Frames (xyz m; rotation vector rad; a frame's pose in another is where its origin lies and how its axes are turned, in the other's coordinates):
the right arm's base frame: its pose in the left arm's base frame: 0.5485 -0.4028 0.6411 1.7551 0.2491 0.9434
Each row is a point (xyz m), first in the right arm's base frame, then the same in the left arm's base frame.
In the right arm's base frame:
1: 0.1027 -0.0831 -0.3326
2: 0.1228 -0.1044 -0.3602
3: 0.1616 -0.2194 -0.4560
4: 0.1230 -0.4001 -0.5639
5: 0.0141 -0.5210 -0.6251
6: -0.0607 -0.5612 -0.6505
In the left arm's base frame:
1: 0.4074 -0.0741 0.6533
2: 0.4073 -0.0343 0.6471
3: 0.3975 0.1022 0.5753
4: 0.3457 0.2289 0.4108
5: 0.2636 0.2577 0.2604
6: 0.2071 0.2485 0.1927

